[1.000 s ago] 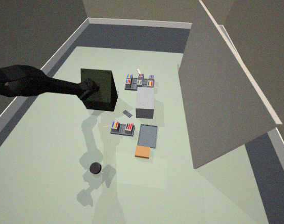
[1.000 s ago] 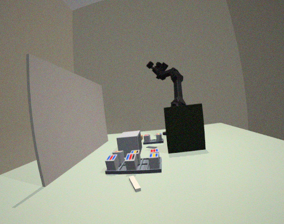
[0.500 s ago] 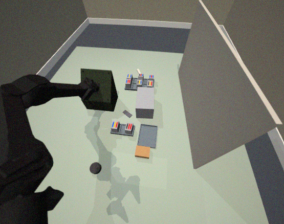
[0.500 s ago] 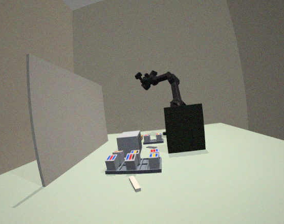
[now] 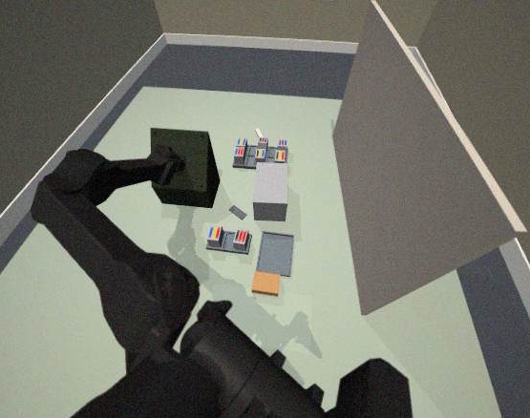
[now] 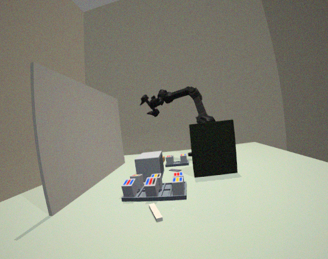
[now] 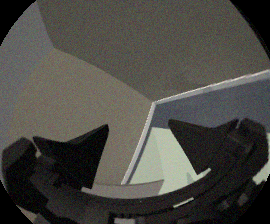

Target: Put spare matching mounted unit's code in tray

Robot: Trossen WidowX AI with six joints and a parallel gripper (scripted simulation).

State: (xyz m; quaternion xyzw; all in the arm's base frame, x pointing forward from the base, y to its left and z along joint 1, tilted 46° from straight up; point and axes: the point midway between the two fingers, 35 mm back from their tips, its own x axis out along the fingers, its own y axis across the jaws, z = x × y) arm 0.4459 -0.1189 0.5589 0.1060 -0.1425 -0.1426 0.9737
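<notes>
Right now the rack is 31 cm behind my gripper tip, 35 cm to the left of it and 37 cm below it. The rest, counted from my gripper tip: black disc (36 cm behind, 13 cm to the left, 37 cm below); then grey tray (17 cm behind, 35 cm to the left, 38 cm below); then tall grey panel (2 cm ahead, 59 cm to the left, 15 cm below).
</notes>
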